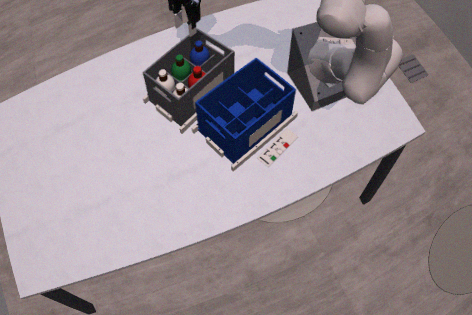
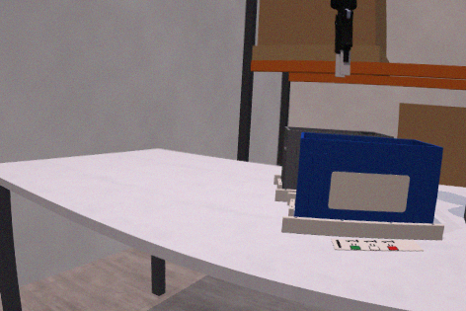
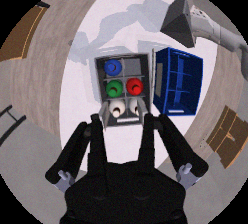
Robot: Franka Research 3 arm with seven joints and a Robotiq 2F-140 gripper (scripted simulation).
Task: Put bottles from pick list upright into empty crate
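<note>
Now: hand 30 mm short of the green bottle, 30 mm to the left of it and 270 mm above it. Also, from my hand: blue bottle 50 mm behind, 70 mm to the right, 270 mm below; grey crate 10 mm ahead, 10 mm to the left, 270 mm below; red bottle 20 mm behind, 50 mm to the left, 270 mm below.
</note>
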